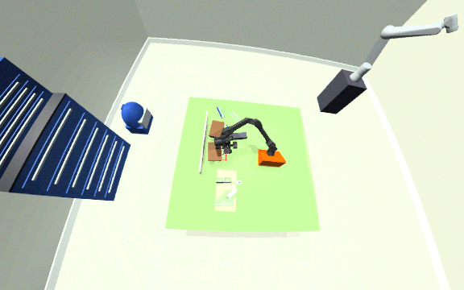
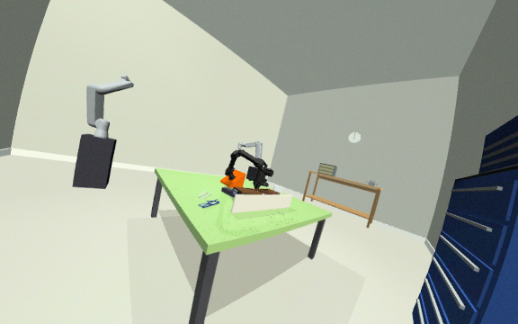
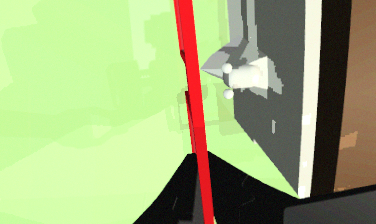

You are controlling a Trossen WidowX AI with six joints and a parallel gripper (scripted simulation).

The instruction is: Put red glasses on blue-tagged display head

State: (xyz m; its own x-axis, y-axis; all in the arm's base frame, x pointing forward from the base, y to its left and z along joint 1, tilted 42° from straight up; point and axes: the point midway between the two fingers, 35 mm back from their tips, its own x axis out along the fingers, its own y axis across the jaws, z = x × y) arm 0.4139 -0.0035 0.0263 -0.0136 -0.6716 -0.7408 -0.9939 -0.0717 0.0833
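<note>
Now: gripper tip 7 cm short of the display head, 5 cm to the right of it and 1 cm above it. From my gripper tip the other things lie so: white peg: 14 cm behind, 28 cm to the left, 4 cm below; long white panel: 21 cm ahead, 6 cm to the right, 1 cm below; dark case: 12 cm behind, 17 cm to the right, 5 cm below.
</note>
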